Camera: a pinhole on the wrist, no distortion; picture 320 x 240 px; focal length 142.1 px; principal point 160.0 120.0 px. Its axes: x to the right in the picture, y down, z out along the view. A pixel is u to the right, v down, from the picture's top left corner.
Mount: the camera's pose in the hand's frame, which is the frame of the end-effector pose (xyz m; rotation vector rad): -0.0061 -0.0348 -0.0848 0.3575 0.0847 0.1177
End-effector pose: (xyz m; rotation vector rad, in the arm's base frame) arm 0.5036 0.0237 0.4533 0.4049 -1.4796 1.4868
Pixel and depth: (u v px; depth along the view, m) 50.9 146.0 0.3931
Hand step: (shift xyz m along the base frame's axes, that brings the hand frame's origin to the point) 0.1180 -0.4270 -0.0632
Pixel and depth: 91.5 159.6 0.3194
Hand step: 0.0319 -0.2973 -0.0054
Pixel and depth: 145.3 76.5 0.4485
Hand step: 0.1407 -0.3211 0.2536
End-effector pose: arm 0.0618 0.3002 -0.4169 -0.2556 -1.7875 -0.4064
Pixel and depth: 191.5 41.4 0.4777
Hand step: -0.4405 -0.2958 0.0531
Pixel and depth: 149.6 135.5 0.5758
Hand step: -0.4946 0.0280 -0.1221
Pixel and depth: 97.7 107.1 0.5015
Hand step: -0.4025 -0.0938 -0.2819
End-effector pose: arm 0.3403 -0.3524 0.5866 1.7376 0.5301 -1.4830
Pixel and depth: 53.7 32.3 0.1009
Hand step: -0.1110 0.1009 0.0222
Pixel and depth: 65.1 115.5 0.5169
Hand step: -0.5313 -0.1033 0.1940
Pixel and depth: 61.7 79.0 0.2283
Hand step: -0.2474 0.0529 0.0684
